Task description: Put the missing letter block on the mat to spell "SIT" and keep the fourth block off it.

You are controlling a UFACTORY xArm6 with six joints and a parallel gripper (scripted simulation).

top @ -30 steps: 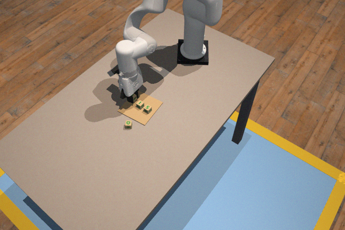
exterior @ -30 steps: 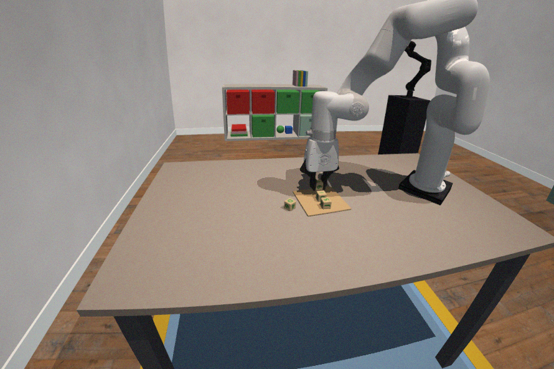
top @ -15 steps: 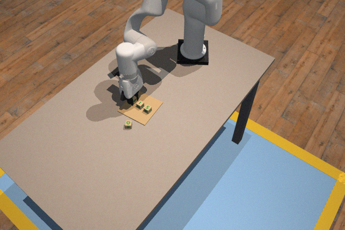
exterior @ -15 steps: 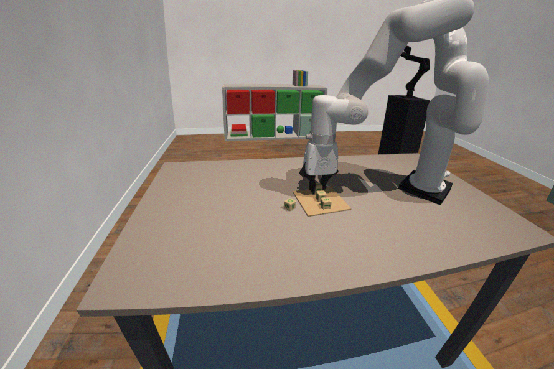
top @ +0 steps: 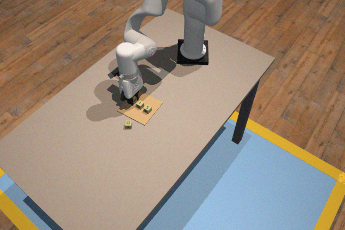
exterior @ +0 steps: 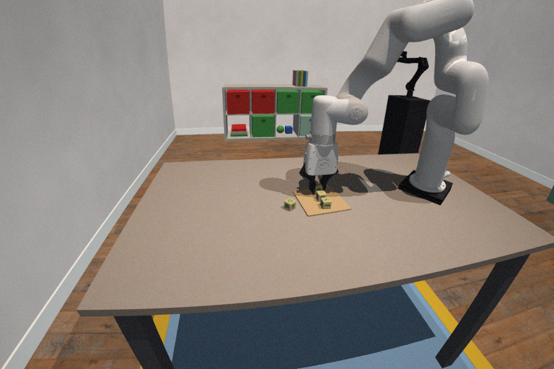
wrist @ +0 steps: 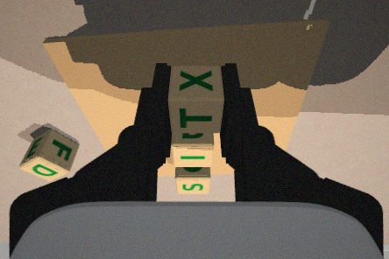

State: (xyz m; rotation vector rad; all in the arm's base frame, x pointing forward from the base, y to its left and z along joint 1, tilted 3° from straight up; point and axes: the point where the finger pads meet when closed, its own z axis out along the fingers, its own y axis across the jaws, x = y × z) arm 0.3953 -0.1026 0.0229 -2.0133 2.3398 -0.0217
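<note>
My hand is 10 mm above the T block. Round my hand: I block: 40 mm to the left, 10 mm below, 10 mm ahead; then S block: 80 mm to the left, 10 mm below, 10 mm ahead; then tan mat: 40 mm to the left, 30 mm below, 10 mm ahead.
</note>
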